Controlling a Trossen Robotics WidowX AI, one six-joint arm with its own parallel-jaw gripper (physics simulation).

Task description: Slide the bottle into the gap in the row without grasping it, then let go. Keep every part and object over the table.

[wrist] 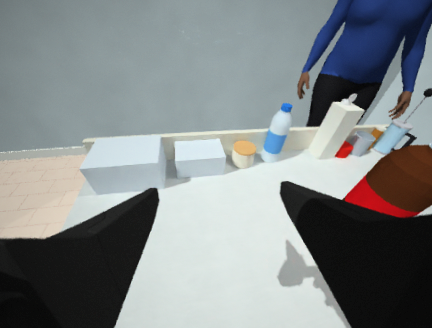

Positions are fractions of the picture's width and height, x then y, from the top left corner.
Scene:
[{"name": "my gripper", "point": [0.51,0.58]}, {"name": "pale box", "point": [0.46,0.48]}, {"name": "white carton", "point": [0.79,0.36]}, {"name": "bluish bottle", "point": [0.65,0.37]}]

